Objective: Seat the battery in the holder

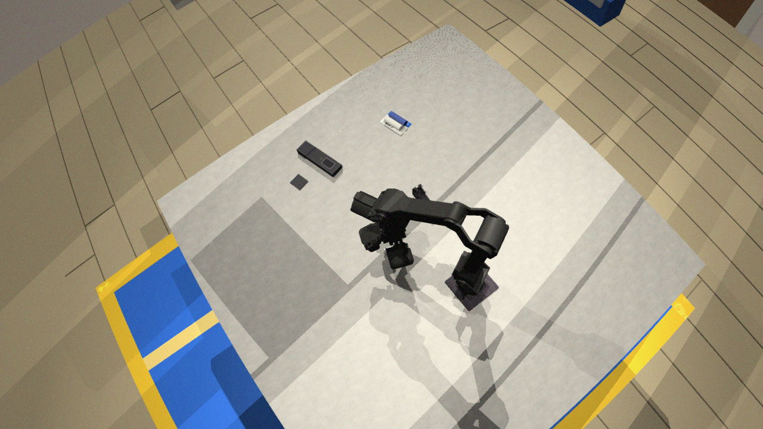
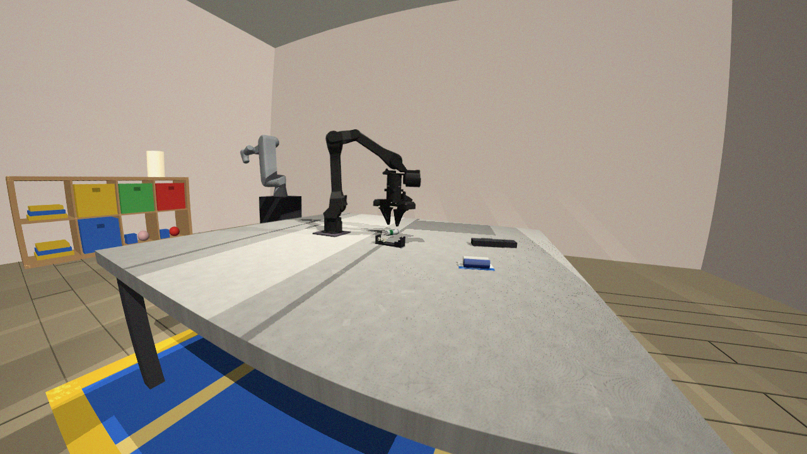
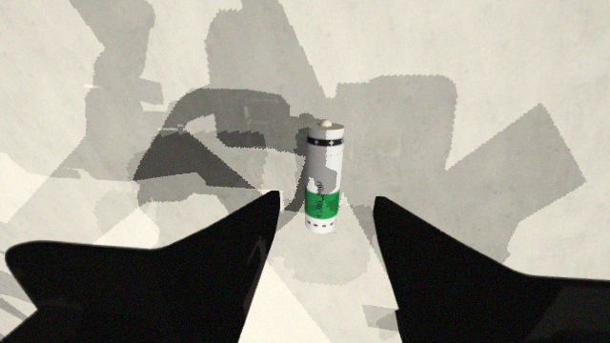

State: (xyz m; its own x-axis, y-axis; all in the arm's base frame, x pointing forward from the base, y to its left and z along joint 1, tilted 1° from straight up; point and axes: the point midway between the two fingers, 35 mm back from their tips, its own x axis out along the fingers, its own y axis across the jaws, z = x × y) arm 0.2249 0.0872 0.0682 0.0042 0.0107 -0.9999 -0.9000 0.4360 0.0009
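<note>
My gripper tip is now 30 mm above the green battery. From my gripper tip the other things lie so: black remote-like bar 390 mm ahead, 20 mm to the right, 20 mm below; black square 370 mm ahead, 80 mm to the left, 40 mm below.
</note>
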